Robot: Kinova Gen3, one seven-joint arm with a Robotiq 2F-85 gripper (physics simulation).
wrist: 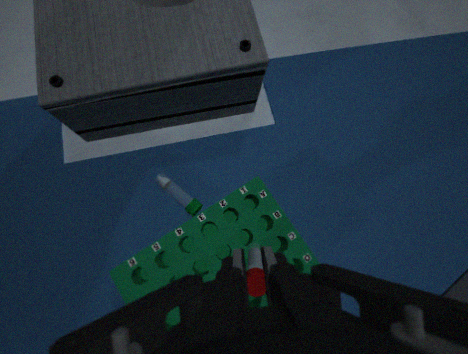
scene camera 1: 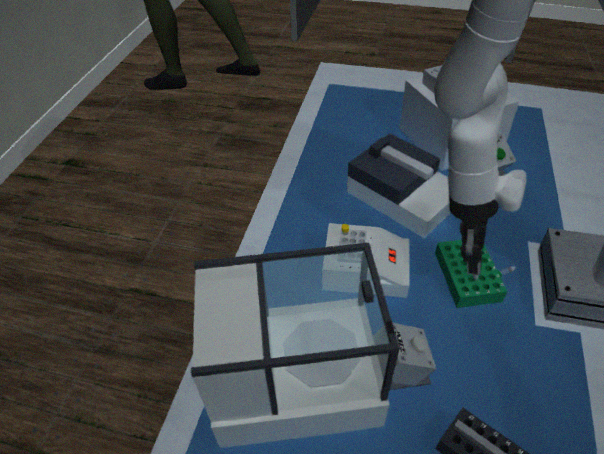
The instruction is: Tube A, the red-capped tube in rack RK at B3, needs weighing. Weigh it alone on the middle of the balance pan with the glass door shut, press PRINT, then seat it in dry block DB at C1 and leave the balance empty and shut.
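Places are measured from the arm's base along level axes (x up, y left, z back), in metres.
Pixels of known places: gripper, fingertip midpoint: [wrist: 253, 262] [scene camera 1: 474, 270].
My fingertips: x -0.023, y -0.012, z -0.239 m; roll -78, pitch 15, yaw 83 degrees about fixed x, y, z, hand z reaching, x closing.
Ahead of a thing's pixels: the offset from my fingertips to its top centre. "spot": to the spot under its first point.
My gripper [scene camera 1: 474, 272] [wrist: 253, 262] is shut on the red-capped tube {dx +0.027, dy +0.000, dz -0.002 m} [wrist: 256, 282], which is held cap up over the green rack {dx -0.016, dy -0.023, dz +0.000 m} [scene camera 1: 462, 295] [wrist: 145, 295]. Whether the tube's lower end is in a well is hidden. The balance {spot: dx +0.017, dy +0.303, dz -0.265 m} [scene camera 1: 300, 420] stands at the lower left in the scene view; its pan [scene camera 1: 320, 352] shows bare through the glass. A dark handle {spot: dx +0.176, dy +0.196, dz -0.191 m} [scene camera 1: 367, 291] is on the right glass side, which looks shut. A keypad unit [scene camera 1: 367, 270] with a yellow button {dx +0.041, dy -0.043, dz -0.229 m} [scene camera 1: 345, 228] and red display {spot: dx +0.001, dy -0.018, dz -0.142 m} [scene camera 1: 392, 255] is behind it. A black block {dx +0.002, dy +0.310, dz -0.003 m} [scene camera 1: 462, 432] with labelled wells is partly visible at the bottom.
A green-capped tube {dx -0.032, dy -0.037, dz +0.070 m} [scene camera 1: 508, 270] [wrist: 180, 195] lies beside the rack. The robot's grey base [scene camera 1: 575, 275] [wrist: 150, 55] is close by. A grey box with a knob {spot: dx +0.023, dy +0.191, dz -0.114 m} [scene camera 1: 412, 355] stands against the balance. A dark-lidded white device {dx +0.056, dy -0.227, dz -0.113 m} [scene camera 1: 395, 170] stands farther back, near a white housing {dx +0.124, dy -0.410, dz +0.026 m} [scene camera 1: 425, 115].
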